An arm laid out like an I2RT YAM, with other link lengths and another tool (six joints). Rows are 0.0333 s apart.
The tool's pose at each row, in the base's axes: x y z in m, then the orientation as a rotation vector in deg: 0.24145 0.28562 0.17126 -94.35 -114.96 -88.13; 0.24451 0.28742 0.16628 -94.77 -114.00 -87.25; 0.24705 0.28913 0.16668 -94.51 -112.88 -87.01; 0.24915 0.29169 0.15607 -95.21 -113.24 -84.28; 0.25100 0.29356 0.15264 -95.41 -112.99 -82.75; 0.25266 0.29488 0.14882 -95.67 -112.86 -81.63; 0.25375 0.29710 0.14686 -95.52 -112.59 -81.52; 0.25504 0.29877 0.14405 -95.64 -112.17 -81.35; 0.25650 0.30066 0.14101 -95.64 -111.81 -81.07; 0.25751 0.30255 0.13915 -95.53 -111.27 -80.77; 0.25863 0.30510 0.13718 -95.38 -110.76 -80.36; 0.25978 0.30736 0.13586 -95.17 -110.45 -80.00; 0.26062 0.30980 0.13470 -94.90 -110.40 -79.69
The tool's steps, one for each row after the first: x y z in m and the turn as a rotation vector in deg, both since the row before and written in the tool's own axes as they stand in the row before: -0.00320 -0.00082 0.00514 0.49 0.12 0.99; 0.00040 0.00206 0.00226 0.27 0.69 0.79; -0.00617 -0.00479 0.00791 1.68 -0.80 0.68; -0.00172 -0.00060 0.00392 1.01 -0.12 0.65; -0.00227 -0.00082 0.00364 0.70 -0.20 0.46; -0.00023 -0.00034 0.00313 0.14 0.22 0.19; -0.00125 -0.00056 0.00324 0.09 0.11 0.36; -0.00133 -0.00054 0.00359 0.21 0.15 0.33; -0.00038 -0.00030 0.00280 0.27 0.31 0.43; -0.00009 -0.00031 0.00340 0.36 0.31 0.44; 0.00015 0.00009 0.00285 0.34 0.26 0.28; 0.00046 -0.00010 0.00279 0.32 0.18 0.07
